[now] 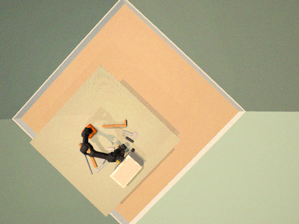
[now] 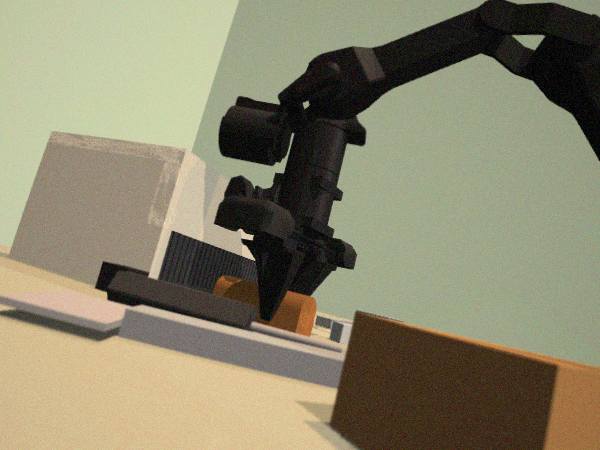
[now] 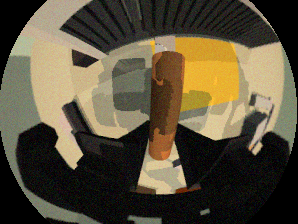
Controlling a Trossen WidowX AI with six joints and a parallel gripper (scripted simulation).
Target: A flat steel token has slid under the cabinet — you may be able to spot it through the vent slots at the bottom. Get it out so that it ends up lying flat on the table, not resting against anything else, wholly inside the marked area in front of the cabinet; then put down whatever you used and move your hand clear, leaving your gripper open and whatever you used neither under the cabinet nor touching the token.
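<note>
The dark screwdriver is 5 cm behind my gripper tip and 14 cm to the left of it. From my gripper tip the other things lie so: token: 24 cm ahead, 6 cm to the right; orange stick: 14 cm behind, 34 cm to the right.
</note>
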